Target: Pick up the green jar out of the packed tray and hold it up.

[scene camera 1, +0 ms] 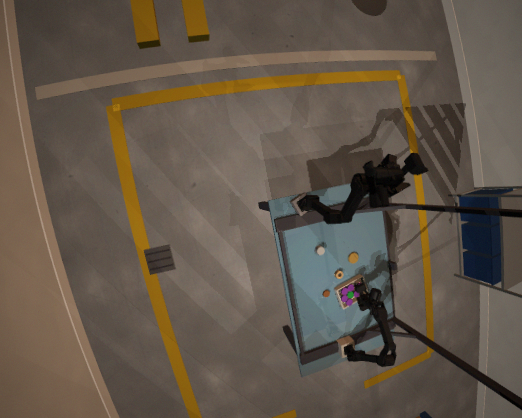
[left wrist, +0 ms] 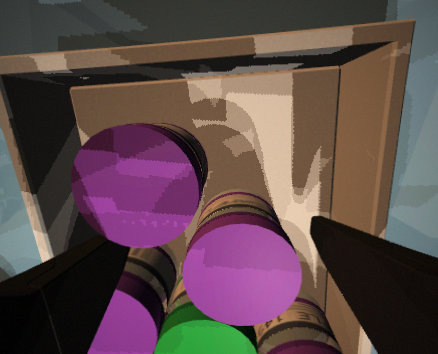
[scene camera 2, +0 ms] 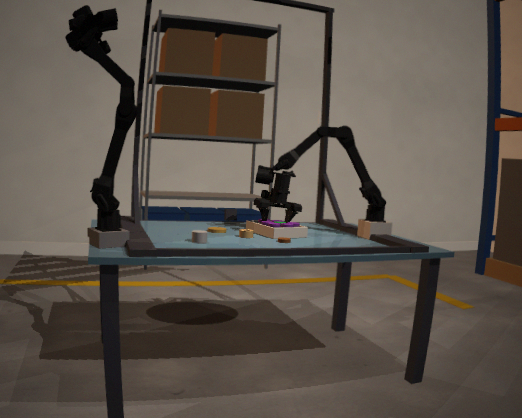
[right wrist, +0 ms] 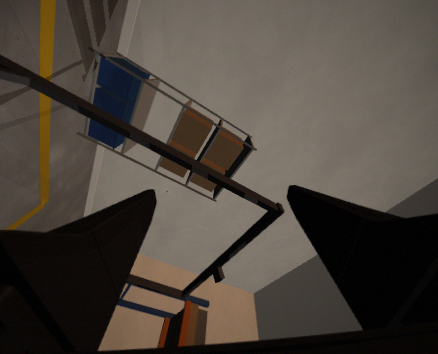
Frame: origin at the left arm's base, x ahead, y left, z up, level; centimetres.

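Where they show: left gripper, fingertip midpoint: (scene camera 1: 355, 290) (left wrist: 222, 227); right gripper, fingertip midpoint: (scene camera 1: 418, 177) (right wrist: 223, 193); left arm's base, link origin: (scene camera 1: 348, 349) (scene camera 2: 375, 220); right arm's base, link origin: (scene camera 1: 303, 204) (scene camera 2: 108, 229).
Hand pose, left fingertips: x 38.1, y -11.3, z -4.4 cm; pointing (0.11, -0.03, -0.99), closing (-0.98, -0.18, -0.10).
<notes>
Each offset is from my left fingertips to the top centre of the thing. Level surfaces: height alone.
The green jar {dy +5.2, dx -0.3, dz +2.6 cm} (scene camera 1: 350, 295) (scene camera 2: 281, 222) (left wrist: 205, 340) stands among purple-lidded jars in the tan tray (scene camera 2: 290, 232) (left wrist: 370, 125). In the left wrist view its lid is cut off by the bottom edge and partly covered by a purple-lidded jar {dy +0.6, dx -1.0, dz +2.6 cm} (left wrist: 242, 275). Another purple-lidded jar {dy -2.2, dx +3.5, dz +2.6 cm} (left wrist: 135, 185) is at upper left. My left gripper (scene camera 1: 359, 294) (scene camera 2: 277, 221) (left wrist: 222, 227) is open, pointing down, its fingertips at jar height over the tray. One finger is partly behind the upper-left purple lid. My right gripper (right wrist: 223, 193) is open and raised high, away from the tray.
A white cylinder {dy +21.6, dx +32.9, dz +1.2 cm} (scene camera 1: 320, 250) (scene camera 2: 199, 237), a wide orange disc {dy -1.7, dx +22.1, dz -1.1 cm} (scene camera 1: 353, 257) (scene camera 2: 217, 230), an orange ring-like piece {dy +10.3, dx +14.0, dz +0.2 cm} (scene camera 1: 339, 274) (scene camera 2: 246, 233) and a small brown disc {dy +20.2, dx +3.1, dz -1.1 cm} (scene camera 1: 326, 293) (scene camera 2: 284, 240) lie near the tray on the blue table {dz -2.3 cm} (scene camera 1: 320, 320). Dark rails border the table.
</notes>
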